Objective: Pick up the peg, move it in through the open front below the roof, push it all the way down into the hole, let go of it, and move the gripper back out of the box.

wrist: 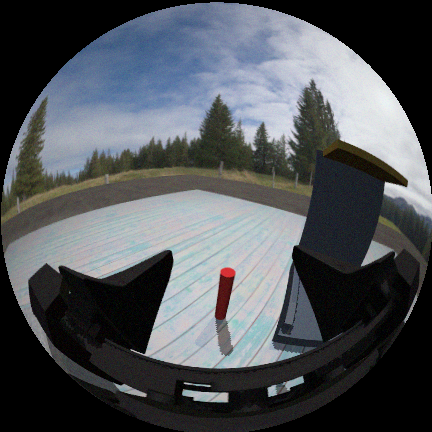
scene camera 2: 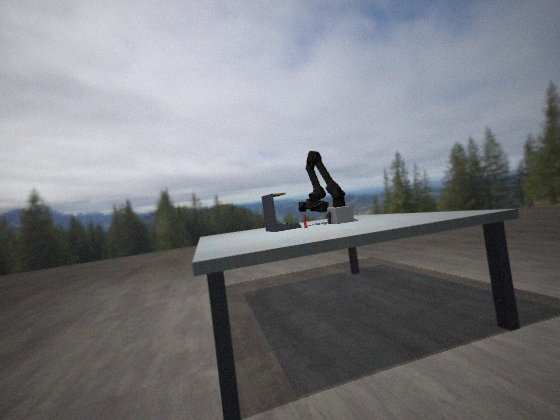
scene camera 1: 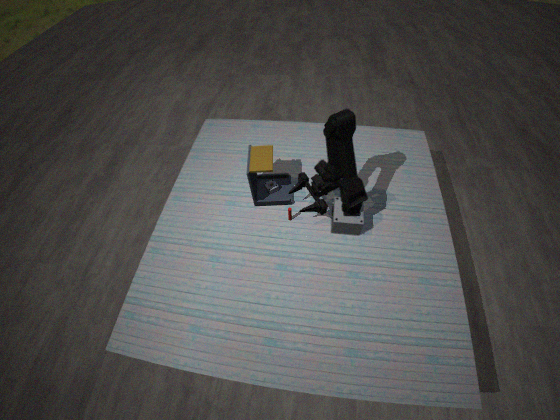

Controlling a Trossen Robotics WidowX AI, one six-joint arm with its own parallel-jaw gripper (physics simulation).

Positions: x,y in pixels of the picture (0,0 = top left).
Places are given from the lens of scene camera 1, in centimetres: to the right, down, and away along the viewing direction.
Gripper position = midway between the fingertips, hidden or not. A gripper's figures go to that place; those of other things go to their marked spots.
my gripper (scene camera 1: pixel 294 202): 6, -3, 102
box (scene camera 1: pixel 283 180): 2, -14, 122
